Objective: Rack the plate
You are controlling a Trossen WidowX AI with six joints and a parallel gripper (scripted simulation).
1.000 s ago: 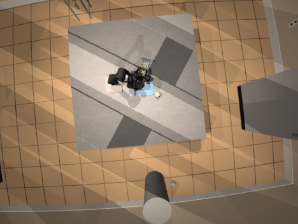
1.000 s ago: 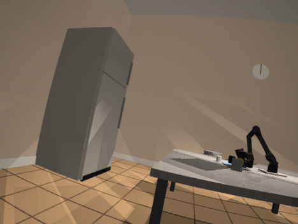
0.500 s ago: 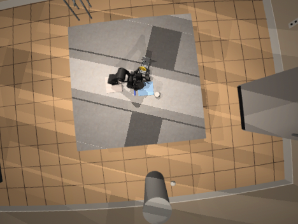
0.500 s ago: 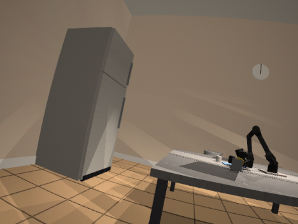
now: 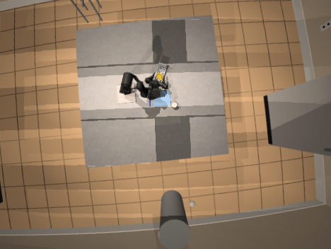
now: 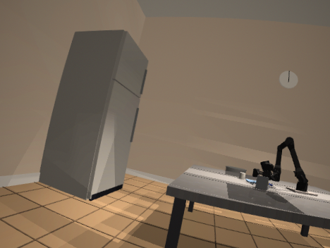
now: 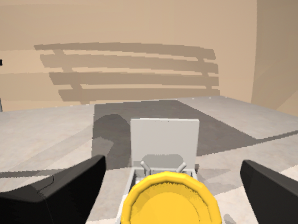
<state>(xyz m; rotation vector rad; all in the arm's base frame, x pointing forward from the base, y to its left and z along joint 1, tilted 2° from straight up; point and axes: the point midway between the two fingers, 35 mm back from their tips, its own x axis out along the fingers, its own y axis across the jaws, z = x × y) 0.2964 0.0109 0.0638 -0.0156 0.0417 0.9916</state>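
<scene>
Right now my gripper tip is 40 mm above the yellow plate. Also, from my gripper tip: white cup 50 mm ahead, 270 mm to the right, 60 mm below; light blue mat 30 mm behind, 180 mm to the right, 80 mm below; dish rack 10 mm ahead, 20 mm to the left, 60 mm below.
</scene>
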